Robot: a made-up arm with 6 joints.
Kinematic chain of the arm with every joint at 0, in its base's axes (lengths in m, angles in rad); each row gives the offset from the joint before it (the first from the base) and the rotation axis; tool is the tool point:
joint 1: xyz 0 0 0.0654 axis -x
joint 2: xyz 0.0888 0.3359 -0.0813 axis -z
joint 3: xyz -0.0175 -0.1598 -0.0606 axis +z
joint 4: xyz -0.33 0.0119 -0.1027 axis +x
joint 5: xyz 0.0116 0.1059 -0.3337 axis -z
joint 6: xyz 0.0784 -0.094 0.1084 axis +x
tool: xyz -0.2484 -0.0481 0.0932
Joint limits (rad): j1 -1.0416..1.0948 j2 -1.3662..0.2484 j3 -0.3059..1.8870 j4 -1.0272..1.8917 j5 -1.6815..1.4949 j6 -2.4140..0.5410
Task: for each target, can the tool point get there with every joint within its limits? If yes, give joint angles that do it. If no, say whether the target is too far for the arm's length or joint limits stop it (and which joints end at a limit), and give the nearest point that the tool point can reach.
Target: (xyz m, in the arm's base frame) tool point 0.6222 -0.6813 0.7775
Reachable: no: joint limits stop it (at a limit: joint 1, joint 3, joint 6) | nearest point 0.3868 -0.4066 0.2831 | short by 0.613 m
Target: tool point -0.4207 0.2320 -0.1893
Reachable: yes | joints -0.1306 -0.2484 0.0544 0.5845 0.4499 -0.7134
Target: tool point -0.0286 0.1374 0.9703
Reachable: no: joint limits stop it (at a limit: joint 1, joint 2, joint 3, joint 6) | nearest point -0.1249 0.2672 0.5974 | short by 0.406 m
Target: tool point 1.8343 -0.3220 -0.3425
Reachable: no: too far | nearest point 0.8241 -0.2612 -0.2804 | short by 1.014 m
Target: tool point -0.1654 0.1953 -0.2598
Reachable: yes | joints -0.8464 -0.4308 0.0921 -0.1589 -0.4260 0.0433
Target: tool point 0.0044 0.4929 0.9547
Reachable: no: joint limits stop it (at a limit: joint 1, joint 2, joint 3, joint 6) | nearest point -0.0957 0.4401 0.6055 | short by 0.367 m
